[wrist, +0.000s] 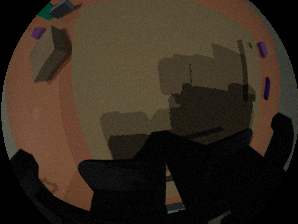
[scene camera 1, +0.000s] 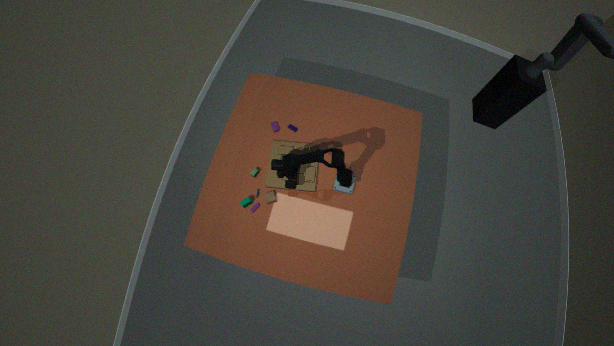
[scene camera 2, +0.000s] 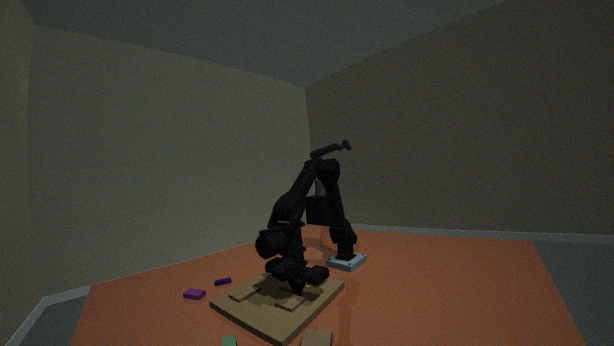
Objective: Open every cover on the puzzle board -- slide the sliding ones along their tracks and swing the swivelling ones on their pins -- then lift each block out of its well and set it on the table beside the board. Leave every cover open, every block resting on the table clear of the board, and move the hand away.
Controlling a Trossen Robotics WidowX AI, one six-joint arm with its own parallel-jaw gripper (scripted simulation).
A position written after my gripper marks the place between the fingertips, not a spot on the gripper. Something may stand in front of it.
Observation:
I see my gripper point(scene camera 2: 298, 296) and a tan puzzle board point(scene camera 1: 272, 181).
My gripper is seen too in the wrist view point(wrist: 157, 133). The tan puzzle board also shows in the wrist view point(wrist: 209, 42).

